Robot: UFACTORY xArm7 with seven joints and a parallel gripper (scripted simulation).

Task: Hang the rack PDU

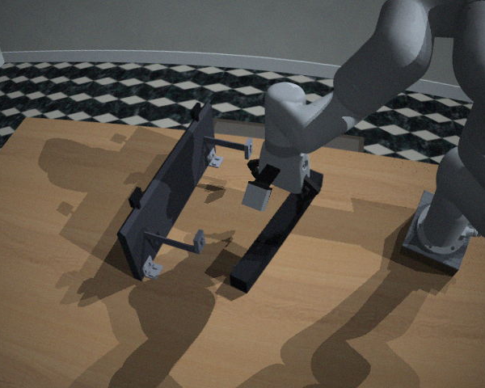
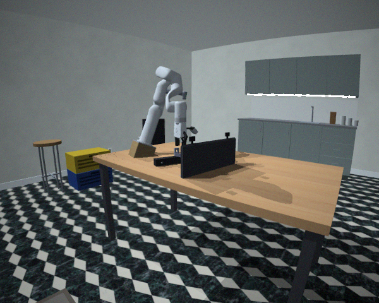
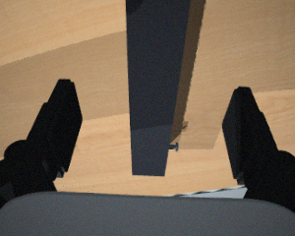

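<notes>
The rack PDU is 90 mm below my hand, 20 mm ahead of it and 10 mm to the right of it. From my hand the other things lie so: dark panel (260 mm ahead, 30 mm below, 10 mm to the right).
</notes>
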